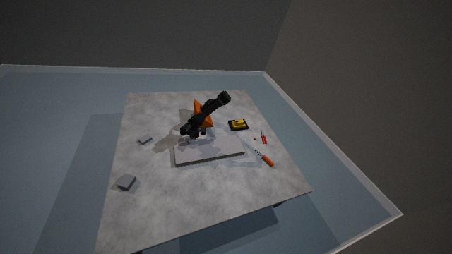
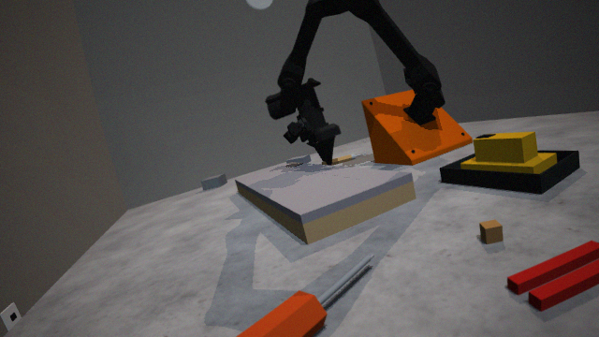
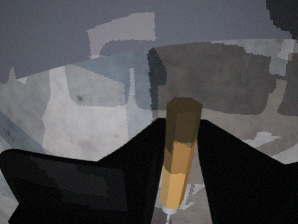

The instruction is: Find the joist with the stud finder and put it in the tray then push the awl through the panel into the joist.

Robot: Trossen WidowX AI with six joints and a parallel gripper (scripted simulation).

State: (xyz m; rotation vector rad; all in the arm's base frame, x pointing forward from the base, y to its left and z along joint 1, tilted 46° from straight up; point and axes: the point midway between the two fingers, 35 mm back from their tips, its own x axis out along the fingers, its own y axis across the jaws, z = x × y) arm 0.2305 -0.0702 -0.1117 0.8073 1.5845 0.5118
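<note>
Now: gripper tip 60 mm past the awl and 10 mm to the right of it. Also, from my gripper tip: black tray (440 mm to the left, 70 mm behind, 10 mm below); then indicator light (410 mm to the left, 70 mm behind, 40 mm above); then yellow stud finder (430 mm to the left, 70 mm behind, 20 mm above).
</note>
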